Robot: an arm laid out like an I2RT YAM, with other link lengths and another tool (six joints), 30 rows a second.
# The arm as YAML. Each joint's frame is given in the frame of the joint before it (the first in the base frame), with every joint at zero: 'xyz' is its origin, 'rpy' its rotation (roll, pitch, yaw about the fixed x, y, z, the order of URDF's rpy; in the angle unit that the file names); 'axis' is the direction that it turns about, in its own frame. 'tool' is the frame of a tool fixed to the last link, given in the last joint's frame.
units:
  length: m
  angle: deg
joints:
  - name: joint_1
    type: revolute
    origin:
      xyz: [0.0, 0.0, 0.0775]
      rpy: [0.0, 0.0, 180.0]
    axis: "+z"
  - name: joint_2
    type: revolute
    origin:
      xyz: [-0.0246, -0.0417, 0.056]
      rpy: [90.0, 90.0, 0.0]
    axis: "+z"
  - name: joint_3
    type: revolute
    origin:
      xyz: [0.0, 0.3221, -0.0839]
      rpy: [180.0, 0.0, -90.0]
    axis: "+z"
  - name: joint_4
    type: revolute
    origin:
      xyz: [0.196, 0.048, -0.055]
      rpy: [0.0, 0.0, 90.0]
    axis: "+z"
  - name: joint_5
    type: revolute
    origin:
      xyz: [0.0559, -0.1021, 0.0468]
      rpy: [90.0, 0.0, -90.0]
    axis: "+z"
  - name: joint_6
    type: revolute
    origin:
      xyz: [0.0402, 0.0, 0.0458]
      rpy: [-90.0, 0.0, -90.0]
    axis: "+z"
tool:
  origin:
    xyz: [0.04, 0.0, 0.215]
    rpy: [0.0, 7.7, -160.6]
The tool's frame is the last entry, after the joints.
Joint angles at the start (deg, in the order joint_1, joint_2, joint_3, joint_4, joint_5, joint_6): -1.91, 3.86, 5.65, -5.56, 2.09, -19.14
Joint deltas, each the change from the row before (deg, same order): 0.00, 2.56, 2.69, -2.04, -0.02, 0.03; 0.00, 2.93, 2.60, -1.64, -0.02, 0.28; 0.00, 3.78, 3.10, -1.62, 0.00, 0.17; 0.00, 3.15, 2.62, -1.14, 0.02, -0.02; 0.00, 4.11, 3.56, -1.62, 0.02, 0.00; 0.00, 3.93, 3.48, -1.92, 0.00, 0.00; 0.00, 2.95, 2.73, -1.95, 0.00, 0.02; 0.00, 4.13, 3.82, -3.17, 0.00, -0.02; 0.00, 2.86, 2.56, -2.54, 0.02, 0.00; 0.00, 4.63, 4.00, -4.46, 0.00, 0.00
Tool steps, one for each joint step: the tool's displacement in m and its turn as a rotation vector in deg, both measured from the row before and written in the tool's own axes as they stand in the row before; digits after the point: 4 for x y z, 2 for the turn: -0.0001, -0.0029, -0.0001, -1.89, -0.01, -0.29; -0.0003, -0.0032, 0.0007, -1.98, -0.01, -0.06; -0.0004, -0.0047, 0.0018, -2.29, 0.03, -0.22; -0.0003, -0.0055, 0.0020, -1.64, 0.04, -0.30; -0.0005, -0.0076, 0.0031, -2.14, 0.05, -0.37; -0.0007, -0.0056, 0.0035, -2.34, 0.03, -0.40; -0.0005, -0.0021, 0.0027, -2.14, 0.03, -0.35; -0.0007, -0.0001, 0.0041, -3.43, 0.04, -0.61; -0.0004, 0.0029, 0.0031, -2.80, 0.06, -0.48; -0.0008, 0.0081, 0.0050, -5.02, 0.06, -0.87
